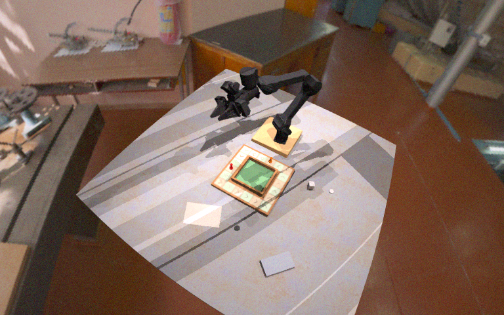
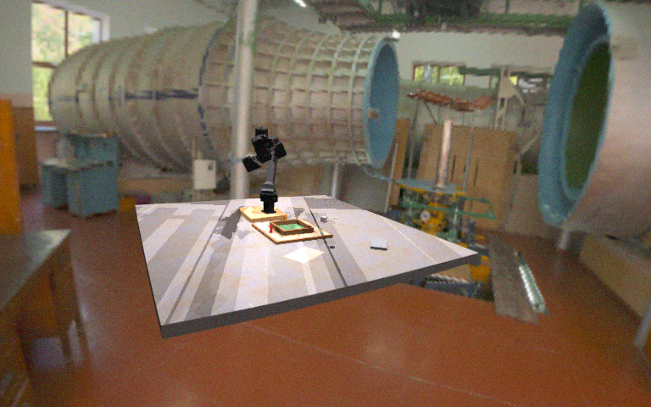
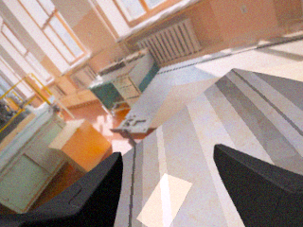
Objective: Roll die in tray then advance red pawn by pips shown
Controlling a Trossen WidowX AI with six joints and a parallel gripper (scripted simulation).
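Now: the white die 11 cm behind my gripper tip, 43 cm to the left of it and 32 cm below it. Also, from my gripper tip: green tray (5 cm behind, 18 cm to the left, 32 cm below); pale sheet (22 cm ahead, 5 cm to the left, 33 cm below); red pawn (4 cm behind, 6 cm to the left, 30 cm below).
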